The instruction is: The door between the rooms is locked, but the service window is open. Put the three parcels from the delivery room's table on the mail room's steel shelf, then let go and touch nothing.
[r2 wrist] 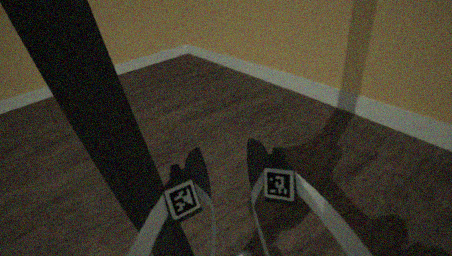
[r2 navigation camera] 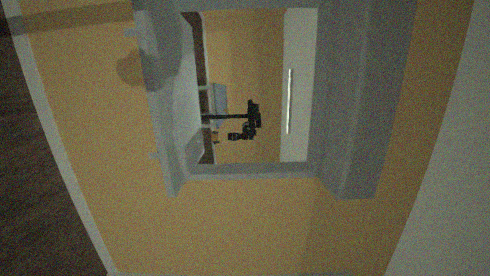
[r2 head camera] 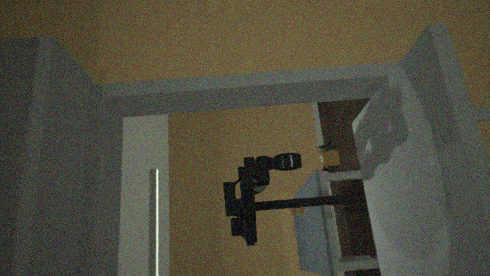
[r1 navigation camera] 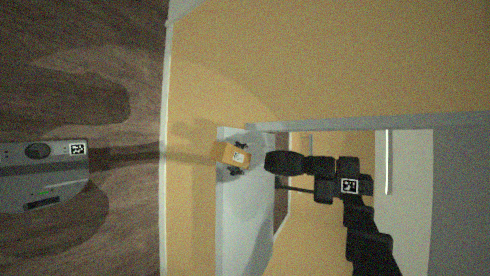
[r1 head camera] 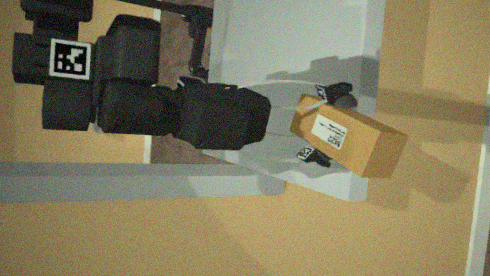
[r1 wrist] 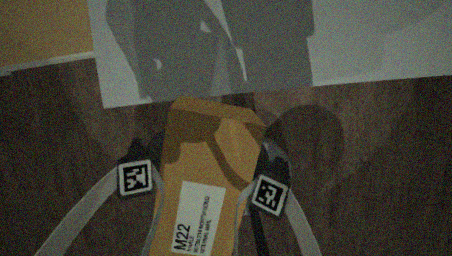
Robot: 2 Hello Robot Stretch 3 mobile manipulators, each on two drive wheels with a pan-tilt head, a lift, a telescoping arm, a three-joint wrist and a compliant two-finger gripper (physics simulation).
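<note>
The r1 gripper is shut on an orange-brown parcel labelled M22, held tilted in the air by the pale window ledge. The parcel also shows small beyond the window in the r2 head view and r2 navigation view. The r2 gripper has its fingers apart with nothing between them, above the dark floor. A small orange parcel shows at the blue-grey tabletop. The steel shelf cannot be made out.
The grey window frame borders the opening beside r1's arm. The ledge juts from the opening. r1's grey base stands on the floor. A dark post crosses the left of the r2 wrist view, near a wall corner.
</note>
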